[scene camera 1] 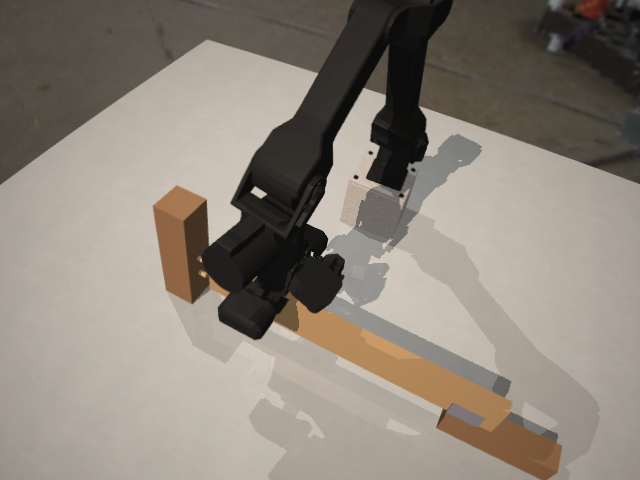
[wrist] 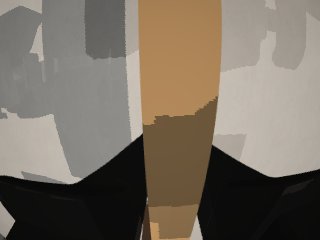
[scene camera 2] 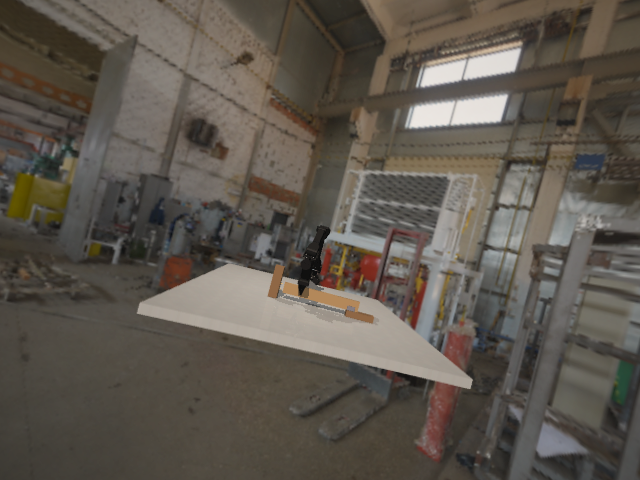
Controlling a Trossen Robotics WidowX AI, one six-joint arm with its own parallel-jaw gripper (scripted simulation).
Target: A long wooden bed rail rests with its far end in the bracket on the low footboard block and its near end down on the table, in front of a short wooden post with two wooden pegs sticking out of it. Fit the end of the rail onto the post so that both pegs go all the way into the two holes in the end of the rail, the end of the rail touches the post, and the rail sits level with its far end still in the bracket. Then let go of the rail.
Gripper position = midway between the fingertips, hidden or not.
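Observation:
A wooden bed rail (scene camera 1: 415, 374) is there for me to see; the wrist view (wrist: 179, 55) has the rail too, and so does scene camera 2 (scene camera 2: 289, 288). My gripper (scene camera 1: 273, 311) is visible to me as well, and I find it again in the wrist view (wrist: 167, 138).

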